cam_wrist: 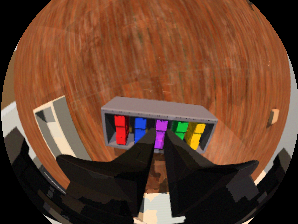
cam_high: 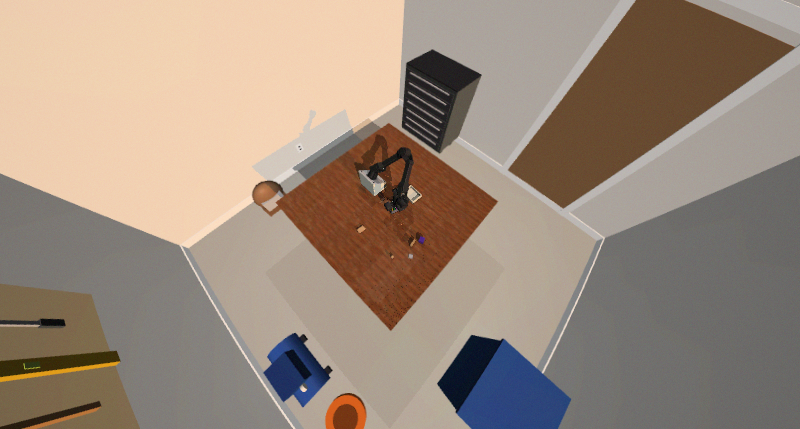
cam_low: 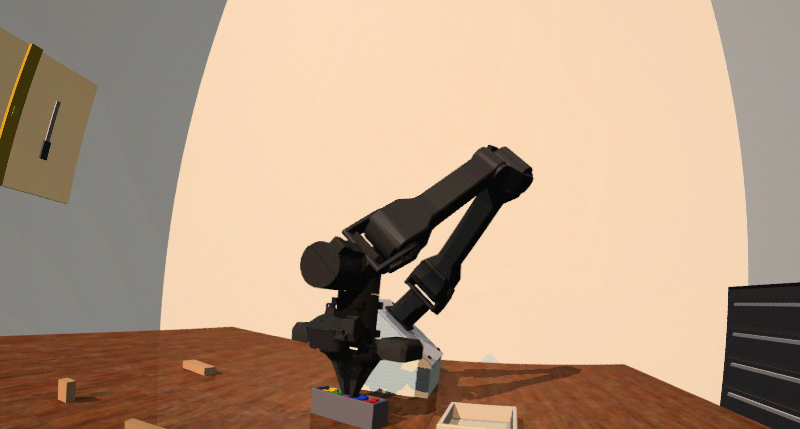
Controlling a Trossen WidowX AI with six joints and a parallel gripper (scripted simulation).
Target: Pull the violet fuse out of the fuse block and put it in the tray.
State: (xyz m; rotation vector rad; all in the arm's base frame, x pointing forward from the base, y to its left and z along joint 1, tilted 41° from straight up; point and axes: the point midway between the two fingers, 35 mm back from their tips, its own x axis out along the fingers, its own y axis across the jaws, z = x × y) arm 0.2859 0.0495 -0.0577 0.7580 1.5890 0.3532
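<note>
My gripper tip is now 20 mm to the right of the blue fuse and 10 mm above it. The rest, counted from my gripper tip: violet fuse 10 mm below; green fuse 20 mm to the right, 10 mm below, 10 mm behind; red fuse 30 mm to the left, 10 mm below, 10 mm ahead.
</note>
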